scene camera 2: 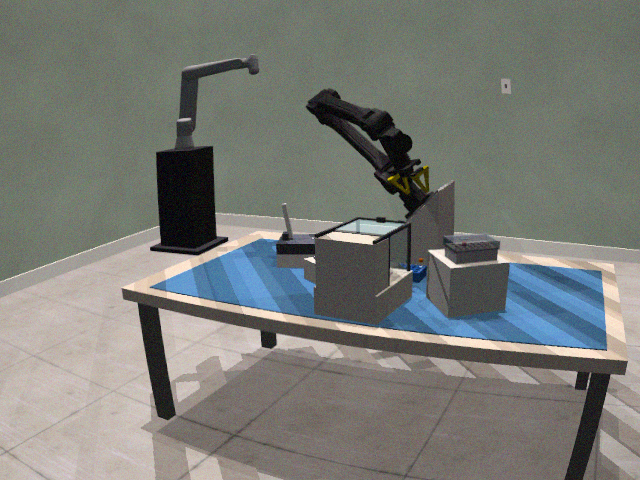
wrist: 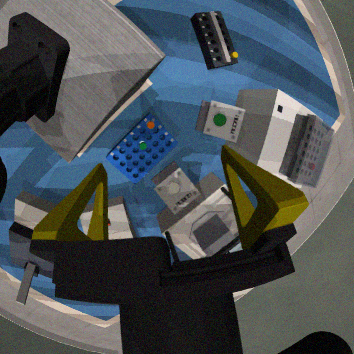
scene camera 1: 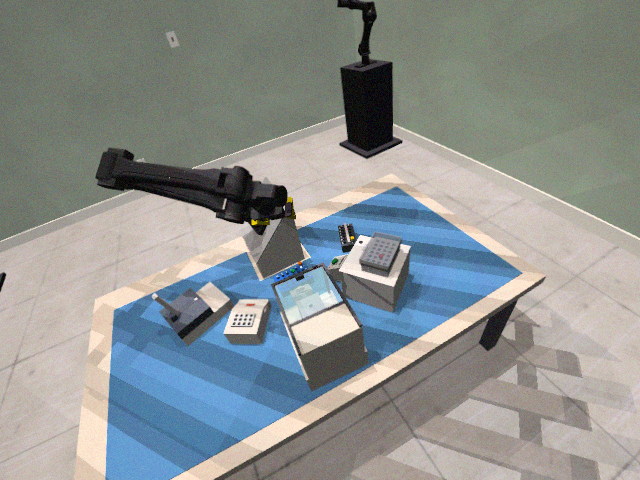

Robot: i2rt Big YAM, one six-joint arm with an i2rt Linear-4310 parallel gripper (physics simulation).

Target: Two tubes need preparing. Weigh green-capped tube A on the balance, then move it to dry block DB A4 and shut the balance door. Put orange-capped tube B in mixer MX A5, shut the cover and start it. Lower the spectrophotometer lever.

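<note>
My gripper (scene camera 1: 275,214) (scene camera 2: 416,192) (wrist: 161,158) is open and empty, high above the blue rack (scene camera 1: 281,277) (scene camera 2: 417,273) (wrist: 120,166). Green-capped tube A (scene camera 1: 293,270) (wrist: 143,146) and orange-capped tube B (scene camera 1: 299,264) (scene camera 2: 421,260) (wrist: 151,125) stand in that rack. The balance (scene camera 1: 330,330) (scene camera 2: 351,276) (wrist: 175,187) has glass on top; its door's state is unclear. The mixer (scene camera 1: 372,281) (scene camera 2: 467,289) (wrist: 252,115) carries a grey block with a see-through cover, its state unclear. The dry block (scene camera 1: 247,322) is partly hidden in the wrist view. The spectrophotometer lever (scene camera 1: 165,303) (scene camera 2: 286,219) (wrist: 26,285) points up.
A black rack (scene camera 1: 346,236) (wrist: 212,40) with a yellow-capped tube lies behind the mixer. A tall grey slanted stand (scene camera 1: 284,248) (scene camera 2: 434,219) (wrist: 100,60) rises beside the blue rack. A second arm on a black pedestal (scene camera 1: 368,105) (scene camera 2: 186,198) stands away from the table.
</note>
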